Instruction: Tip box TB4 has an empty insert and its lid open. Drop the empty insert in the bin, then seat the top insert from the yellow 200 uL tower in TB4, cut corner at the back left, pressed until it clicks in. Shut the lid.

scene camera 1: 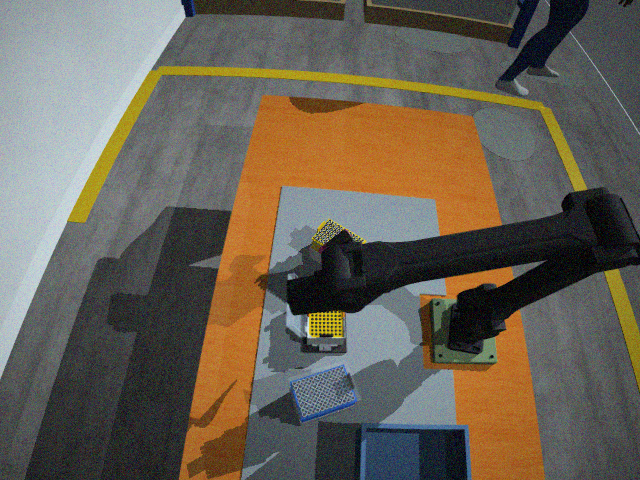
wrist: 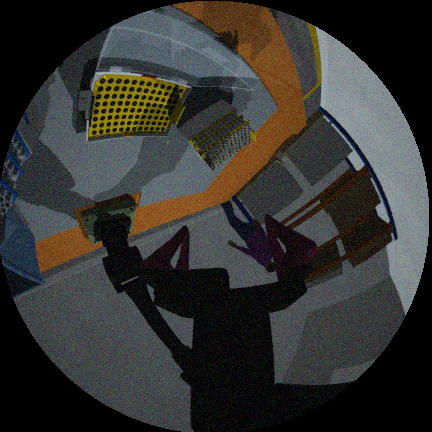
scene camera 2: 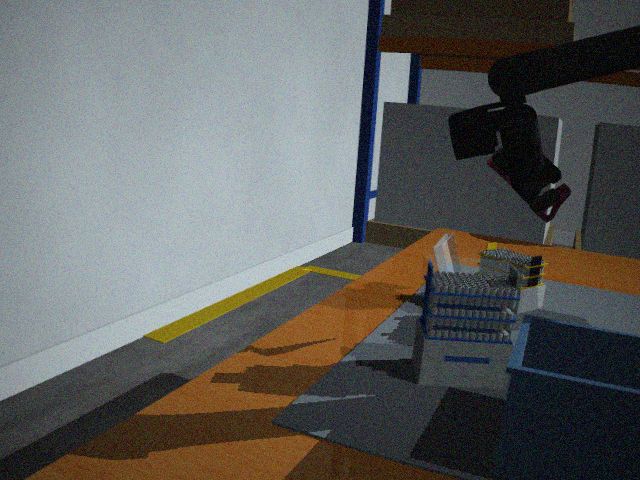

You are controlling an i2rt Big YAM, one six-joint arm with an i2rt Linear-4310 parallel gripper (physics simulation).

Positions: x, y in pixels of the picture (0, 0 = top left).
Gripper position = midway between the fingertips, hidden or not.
My gripper (scene camera 2: 532, 202) is open, with nothing in its grasp. Also in view: a yellow insert (scene camera 1: 325, 324). A blue tower (wrist: 38, 127) rests on a grey mat (scene camera 1: 384, 353).
